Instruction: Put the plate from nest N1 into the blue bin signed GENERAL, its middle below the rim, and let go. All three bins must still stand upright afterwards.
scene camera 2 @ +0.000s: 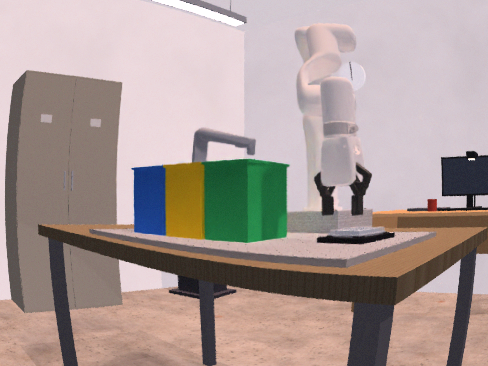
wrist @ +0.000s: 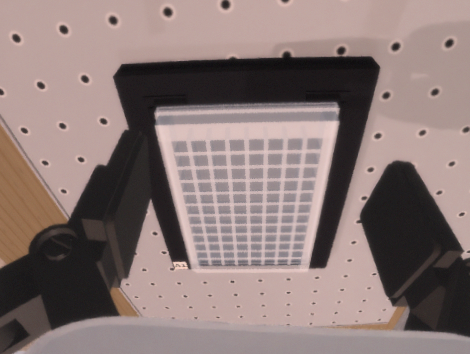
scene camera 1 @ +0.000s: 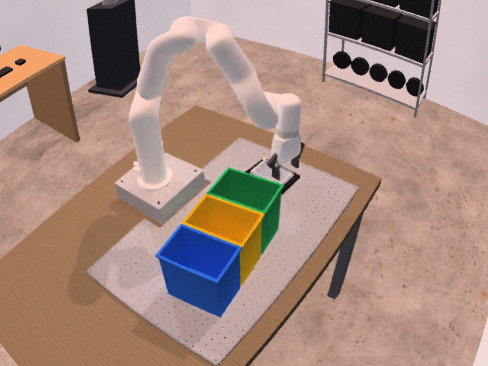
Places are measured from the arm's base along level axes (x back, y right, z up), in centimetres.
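Where they show: gripper, fingertip midpoint: (scene camera 2: 342, 215) (wrist: 265, 176) (scene camera 1: 285, 172); arm's base, origin of the base link: (scene camera 1: 154, 178).
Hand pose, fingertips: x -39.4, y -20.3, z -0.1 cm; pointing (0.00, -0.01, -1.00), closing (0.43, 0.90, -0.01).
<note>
Things, the pixels of their centre, and the offset from my fingertips. Level surfaces: height alone.
- white gridded plate, body centre: (wrist: 248, 206) (scene camera 2: 358, 231) (scene camera 1: 271, 173) dx +5.6, dy -2.3, dz -4.0 cm
- black nest, body centre: (wrist: 248, 192) (scene camera 2: 358, 236) (scene camera 1: 271, 175) dx +5.6, dy -2.3, dz -5.1 cm
- blue bin, body centre: (scene camera 1: 201, 273) (scene camera 2: 168, 200) dx +5.0, dy +51.7, dz +3.1 cm
- yellow bin, body centre: (scene camera 2: 204, 201) (scene camera 1: 224, 241) dx +4.2, dy +38.6, dz +3.1 cm
- green bin, body centre: (scene camera 2: 247, 201) (scene camera 1: 245, 212) dx +3.5, dy +25.5, dz +3.1 cm
- perforated board, its level: dz -5.9 cm
The clear and white gridded plate (scene camera 1: 263, 171) (scene camera 2: 356, 232) (wrist: 245, 200) lies flat in a black nest (scene camera 1: 290, 185) (scene camera 2: 350, 239) (wrist: 245, 80); its number cannot be read. My gripper (scene camera 1: 285, 168) (scene camera 2: 342, 212) (wrist: 265, 176) is open and empty, pointing down above the plate. In the wrist view its fingers stand on either side of the plate, with a gap on both sides. The blue bin (scene camera 1: 200, 280) (scene camera 2: 149, 200) stands upright at the far end of the bin row from the nest. No GENERAL sign can be read, and the blue bin's floor is partly hidden.
The yellow bin (scene camera 1: 252, 257) (scene camera 2: 185, 200) and green bin (scene camera 1: 271, 220) (scene camera 2: 267, 200) stand upright beside the blue one in a tight row. The green bin is nearest the nest. All stand on the perforated board (scene camera 1: 300, 235) (scene camera 2: 310, 250) (wrist: 40, 60).
</note>
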